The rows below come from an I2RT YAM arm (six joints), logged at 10 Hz.
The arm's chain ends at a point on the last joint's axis. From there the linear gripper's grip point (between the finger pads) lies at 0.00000 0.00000 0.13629 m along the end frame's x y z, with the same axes.
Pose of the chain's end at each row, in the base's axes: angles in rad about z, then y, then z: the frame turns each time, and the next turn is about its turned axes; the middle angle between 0 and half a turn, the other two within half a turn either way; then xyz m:
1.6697 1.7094 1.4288 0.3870 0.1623 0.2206
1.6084 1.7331 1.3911 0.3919 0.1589 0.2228
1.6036 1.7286 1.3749 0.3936 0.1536 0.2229
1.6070 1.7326 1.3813 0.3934 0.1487 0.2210
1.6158 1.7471 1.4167 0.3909 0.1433 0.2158
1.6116 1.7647 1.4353 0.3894 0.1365 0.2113
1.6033 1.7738 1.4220 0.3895 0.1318 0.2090
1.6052 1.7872 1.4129 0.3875 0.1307 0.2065
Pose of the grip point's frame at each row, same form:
1.6697 1.7094 1.4288 0.3737 0.2966 0.2018
1.6084 1.7331 1.3911 0.3868 0.2933 0.2008
1.6036 1.7286 1.3749 0.3892 0.2881 0.2015
1.6070 1.7326 1.3813 0.3885 0.2831 0.1990
1.6158 1.7471 1.4167 0.3849 0.2773 0.1919
1.6116 1.7647 1.4353 0.3839 0.2701 0.1850
1.6033 1.7738 1.4220 0.3852 0.2652 0.1815
1.6052 1.7872 1.4129 0.3829 0.2637 0.1772

